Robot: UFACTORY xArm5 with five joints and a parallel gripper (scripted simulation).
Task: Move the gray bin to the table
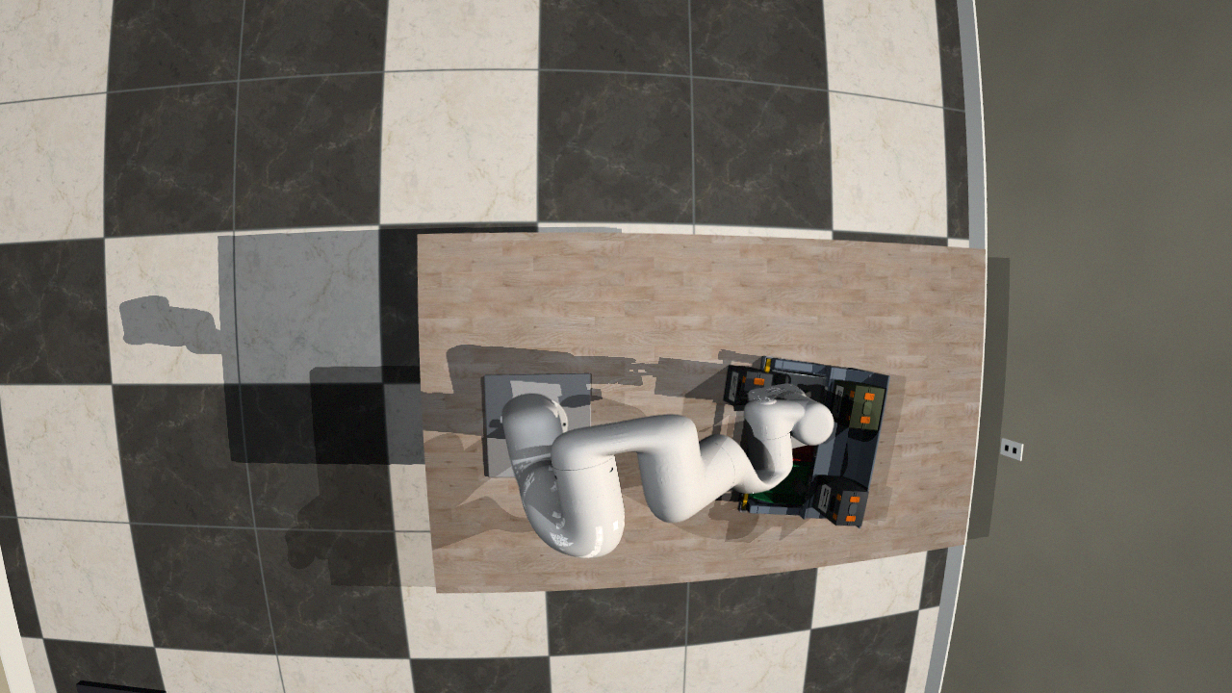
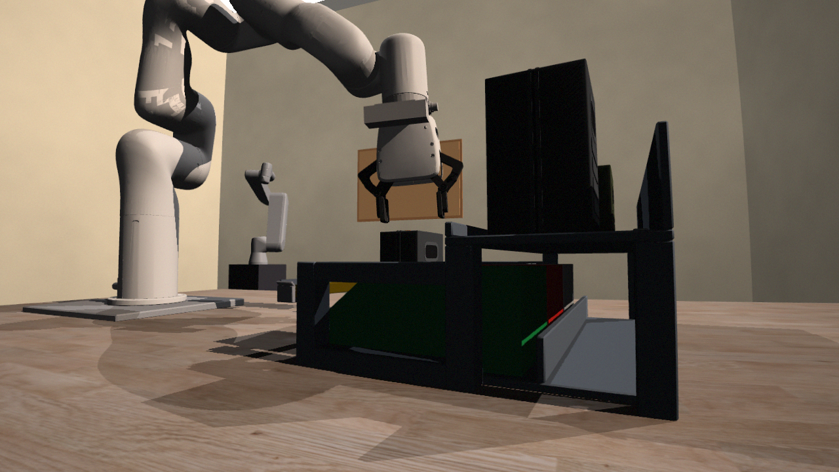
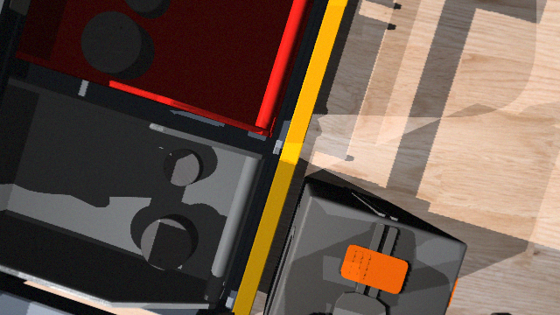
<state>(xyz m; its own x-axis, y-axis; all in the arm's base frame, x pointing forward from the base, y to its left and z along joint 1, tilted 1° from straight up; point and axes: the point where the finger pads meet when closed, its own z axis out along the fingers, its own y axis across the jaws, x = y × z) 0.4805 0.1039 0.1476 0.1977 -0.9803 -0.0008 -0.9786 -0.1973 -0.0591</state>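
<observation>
Right now the dark box is 90 mm below my hand. Also, from my hand: gray open bin: 150 mm ahead, 120 mm below, 20 mm to the right; red bin: 140 mm ahead, 130 mm to the right, 120 mm below; yellow bar: 120 mm to the right, 100 mm below, 40 mm ahead.
</observation>
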